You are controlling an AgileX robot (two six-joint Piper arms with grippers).
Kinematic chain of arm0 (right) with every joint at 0, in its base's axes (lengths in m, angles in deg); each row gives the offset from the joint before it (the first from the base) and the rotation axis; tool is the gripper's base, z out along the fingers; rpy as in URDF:
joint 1: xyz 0 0 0.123 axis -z
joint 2: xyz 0 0 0 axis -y
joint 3: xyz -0.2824 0 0.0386 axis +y
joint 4: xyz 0.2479 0 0.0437 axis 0.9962 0 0.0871
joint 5: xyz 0 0 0 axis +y
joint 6: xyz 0.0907 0 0.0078 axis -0.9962 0 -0.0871
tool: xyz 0 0 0 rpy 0 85 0
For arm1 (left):
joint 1: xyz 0 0 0.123 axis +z
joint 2: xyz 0 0 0 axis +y
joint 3: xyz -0.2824 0 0.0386 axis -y
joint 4: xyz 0.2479 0 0.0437 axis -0.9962 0 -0.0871
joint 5: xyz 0 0 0 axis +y
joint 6: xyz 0.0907 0 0.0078 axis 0.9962 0 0.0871
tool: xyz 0 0 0 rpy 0 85 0
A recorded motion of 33 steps. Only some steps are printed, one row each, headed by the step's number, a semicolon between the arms.
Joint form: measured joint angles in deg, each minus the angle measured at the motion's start. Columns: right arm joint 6, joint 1, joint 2, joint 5, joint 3, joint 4; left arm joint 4, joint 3, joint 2, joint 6, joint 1, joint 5.
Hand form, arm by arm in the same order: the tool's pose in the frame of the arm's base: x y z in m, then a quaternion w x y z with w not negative. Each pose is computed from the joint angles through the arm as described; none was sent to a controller.
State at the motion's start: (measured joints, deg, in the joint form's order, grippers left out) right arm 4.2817 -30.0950 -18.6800 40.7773 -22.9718 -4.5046; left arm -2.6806 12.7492 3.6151 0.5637 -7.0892 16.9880
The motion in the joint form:
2: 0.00 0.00 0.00 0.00 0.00 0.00; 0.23 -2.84 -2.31 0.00 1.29 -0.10
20: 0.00 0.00 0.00 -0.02 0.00 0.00; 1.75 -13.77 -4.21 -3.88 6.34 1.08
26: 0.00 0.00 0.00 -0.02 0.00 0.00; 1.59 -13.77 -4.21 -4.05 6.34 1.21
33: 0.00 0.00 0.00 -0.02 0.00 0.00; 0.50 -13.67 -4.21 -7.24 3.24 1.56
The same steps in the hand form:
2: 0.0597 0.0292 0.2647 0.48427 -0.27044 0.82886 0.07308; 0.0479 -0.0037 0.2430 0.68653 0.05094 0.72520 -0.01280
20: 0.0597 0.0292 0.2647 0.48441 -0.27042 0.82878 0.07311; 0.0539 -0.0002 0.1792 0.61897 -0.01309 0.78516 -0.01521
26: 0.0597 0.0292 0.2647 0.48441 -0.27042 0.82878 0.07311; 0.0539 -0.0002 0.1790 0.61809 -0.01350 0.78585 -0.01492
33: 0.0597 0.0292 0.2647 0.48441 -0.27042 0.82878 0.07311; 0.0537 -0.0025 0.1790 0.61528 -0.00895 0.78721 -0.04072

